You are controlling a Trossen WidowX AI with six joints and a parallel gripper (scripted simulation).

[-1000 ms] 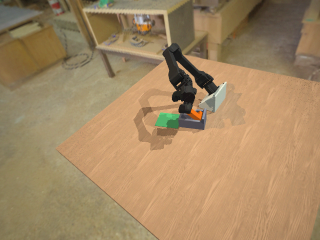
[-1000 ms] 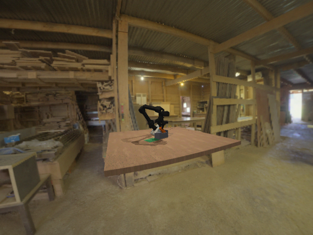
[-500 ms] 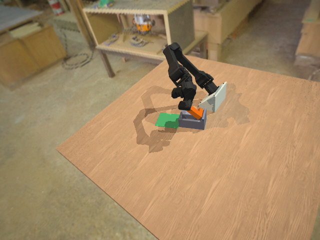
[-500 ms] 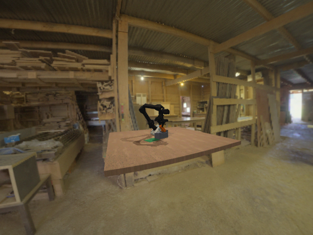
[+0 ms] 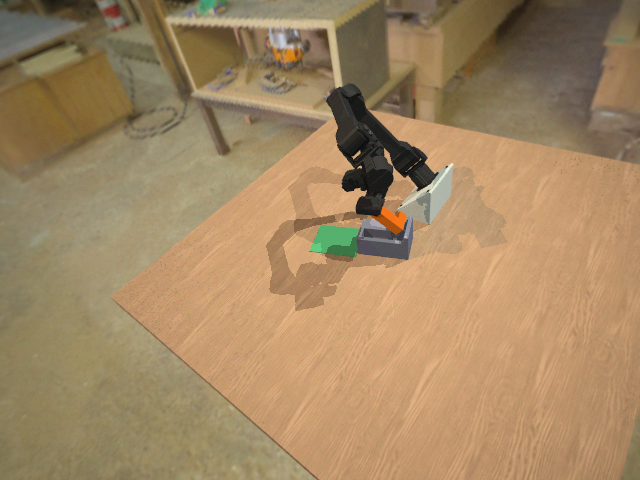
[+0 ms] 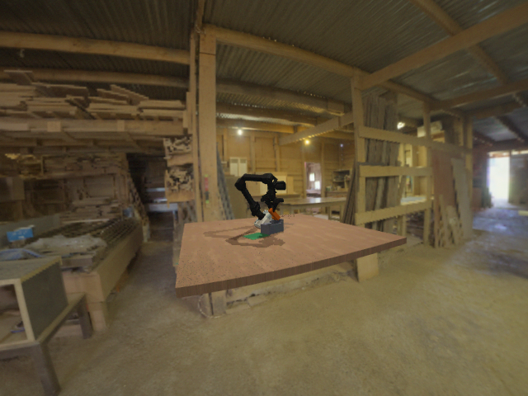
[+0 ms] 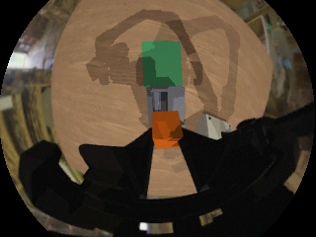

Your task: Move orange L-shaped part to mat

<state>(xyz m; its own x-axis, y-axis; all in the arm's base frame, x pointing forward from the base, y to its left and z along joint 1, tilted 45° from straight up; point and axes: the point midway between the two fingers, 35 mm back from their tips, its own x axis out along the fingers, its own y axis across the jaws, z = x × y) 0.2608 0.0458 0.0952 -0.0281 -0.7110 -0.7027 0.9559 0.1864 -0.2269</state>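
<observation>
The green mat is 30 mm ahead of my gripper tip, 140 mm to the right of it and 170 mm below it. Also, from my gripper tip: orange L-shaped part: 20 mm behind, 30 mm to the left, 30 mm below.
</observation>
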